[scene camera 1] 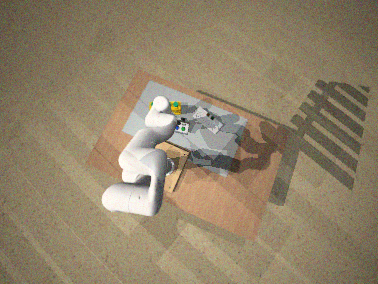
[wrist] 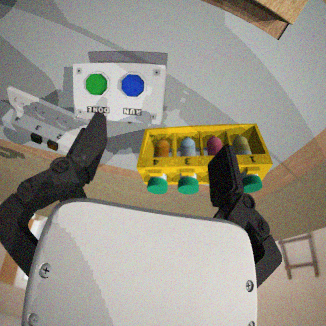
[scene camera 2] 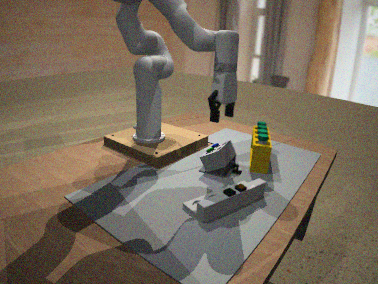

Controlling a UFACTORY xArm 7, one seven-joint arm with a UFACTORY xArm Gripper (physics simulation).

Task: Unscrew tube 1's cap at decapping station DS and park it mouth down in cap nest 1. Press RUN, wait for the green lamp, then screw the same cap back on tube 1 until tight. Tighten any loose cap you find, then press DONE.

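Pixels of known places: gripper, fingertip midpoint: (wrist: 163, 140) (scene camera 2: 221, 119); arm's base, origin of the base link: (scene camera 2: 149, 137).
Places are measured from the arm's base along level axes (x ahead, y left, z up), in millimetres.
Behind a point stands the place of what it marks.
Observation:
A yellow rack (scene camera 1: 175, 111) @[x 397, y 140, z -27 mm] (scene camera 2: 260, 159) @[x 423, y 105, z 16 mm] (wrist: 172, 164) @[x 368, y 144, z 58 mm] holds coloured tubes with green caps. Tube 1 (wrist: 242, 145) @[x 322, y 261, z 10 mm] is pale, in the compartment marked 1, with its green cap (wrist: 251, 183) @[x 323, y 258, z 88 mm] on the rack's outer side. The cap between that one and cap 3 (wrist: 188, 185) @[x 370, y 173, z 88 mm] is hidden by a finger. A white button box (scene camera 1: 187, 127) @[x 309, y -11, z 36 mm] (scene camera 2: 220, 159) @[x 342, y -8, z 25 mm] (wrist: 114, 95) @[x 293, y 38, z 35 mm] carries green DONE (wrist: 96, 84) @[x 284, y 15, z 37 mm] and blue RUN (wrist: 133, 85) @[x 272, y 58, z 37 mm]. A white nest strip (scene camera 1: 207, 120) @[x 443, y -111, z -20 mm] (scene camera 2: 230, 204) @[x 474, y -144, z -11 mm] has two dark lamp squares, neither glowing; nest 1 is not discernible. My gripper (scene camera 2: 222, 118) @[x 263, y 98, z 115 mm] (wrist: 163, 140) @[x 263, y 98, z 115 mm] is open and empty, above table height near the rack.
The wooden arm base (scene camera 2: 155, 153) @[x 135, y -86, z 1 mm] (wrist: 270, 15) @[x 143, y 178, z -26 mm] stands behind the grey mat (scene camera 2: 300, 160) @[x 498, y 321, z -33 mm]. The button box is between the base and the rack. A small black bracket (scene camera 2: 236, 168) @[x 367, y 54, z -19 mm] stands beside the box. The nest strip lies near the mat's front edge in scene camera 2.

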